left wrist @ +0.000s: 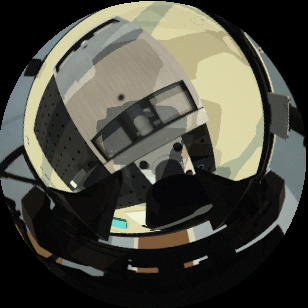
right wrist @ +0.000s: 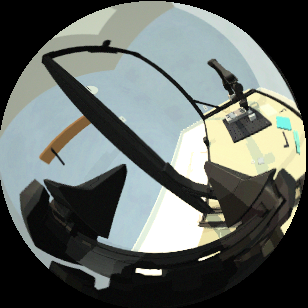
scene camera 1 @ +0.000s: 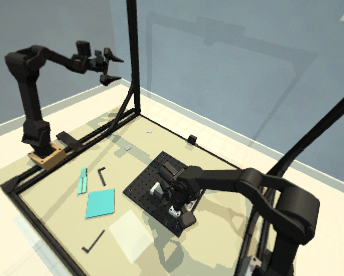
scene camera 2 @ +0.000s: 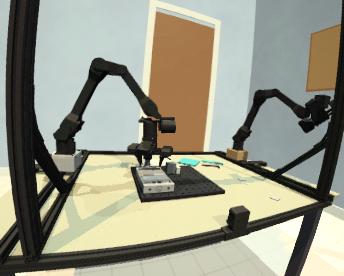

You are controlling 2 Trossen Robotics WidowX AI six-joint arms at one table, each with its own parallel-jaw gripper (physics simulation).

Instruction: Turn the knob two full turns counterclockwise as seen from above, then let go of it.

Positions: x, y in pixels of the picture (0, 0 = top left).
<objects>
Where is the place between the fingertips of my right gripper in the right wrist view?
166, 166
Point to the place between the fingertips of my left gripper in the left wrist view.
155, 171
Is my right gripper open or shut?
Open.
</objects>
